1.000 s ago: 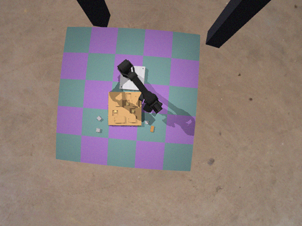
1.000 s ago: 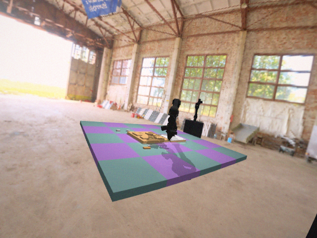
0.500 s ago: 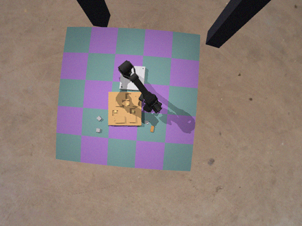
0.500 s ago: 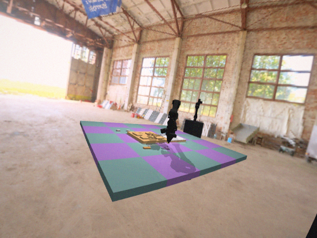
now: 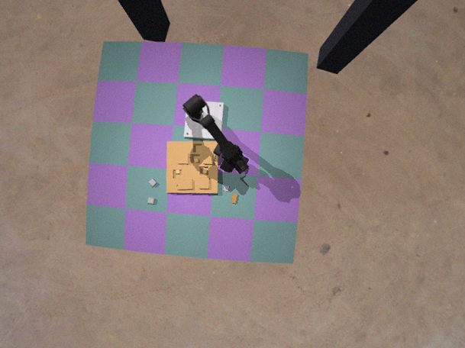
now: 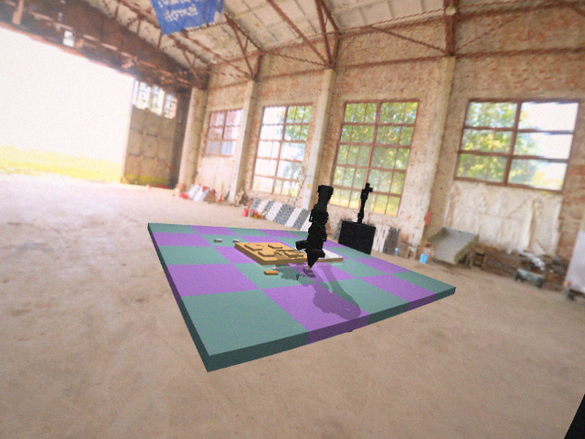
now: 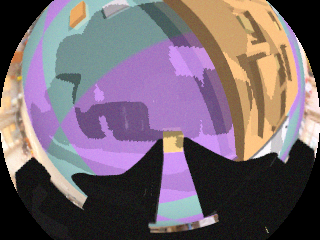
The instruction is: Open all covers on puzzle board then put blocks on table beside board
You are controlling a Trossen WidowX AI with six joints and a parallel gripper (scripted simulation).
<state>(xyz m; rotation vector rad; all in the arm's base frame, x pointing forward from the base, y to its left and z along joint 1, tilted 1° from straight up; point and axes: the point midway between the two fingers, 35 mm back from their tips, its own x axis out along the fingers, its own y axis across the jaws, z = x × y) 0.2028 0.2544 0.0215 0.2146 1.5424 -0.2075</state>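
My gripper tip is 11 cm short of the orange puzzle board, 19 cm to the left of it and 1 cm below it. The rest, counted from my gripper tip: orange block 23 cm ahead, 7 cm to the left.
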